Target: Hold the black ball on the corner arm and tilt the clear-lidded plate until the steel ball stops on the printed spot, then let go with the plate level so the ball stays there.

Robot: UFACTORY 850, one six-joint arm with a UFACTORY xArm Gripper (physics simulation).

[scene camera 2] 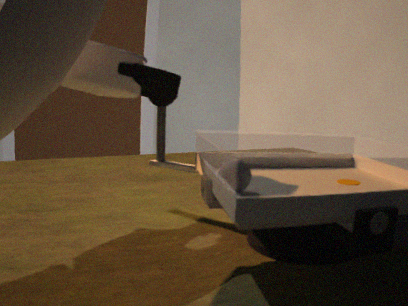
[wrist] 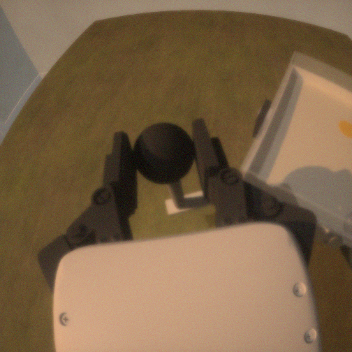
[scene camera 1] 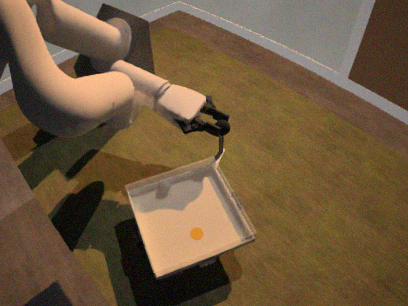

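My gripper [scene camera 1: 223, 122] [scene camera 2: 167, 90] [wrist: 161, 141] is shut on the black ball [scene camera 1: 224, 128] [wrist: 164, 154], which tops the post of the corner arm [scene camera 1: 221, 146] [scene camera 2: 161, 132] [wrist: 189, 201]. The clear-lidded plate [scene camera 1: 175, 245] [scene camera 2: 300, 211] [wrist: 320, 115] looks close to level; a slight tilt is hard to judge. The steel ball [scene camera 1: 163, 189] [scene camera 2: 236, 176] is by the wall on the robot's side, in shadow, well away from the orange printed spot [scene camera 1: 196, 233] [scene camera 2: 348, 182] [wrist: 347, 128]. I cannot make out the steel ball in the wrist view.
The plate stands on a dark support [scene camera 2: 375, 225] over the green-brown mat [scene camera 1: 310, 200] [scene camera 2: 100, 200] [wrist: 200, 60]. The robot's base block [scene camera 1: 142, 45] is at the back left in scene camera 1. Shadows of the arm and gripper fall across the mat and plate.
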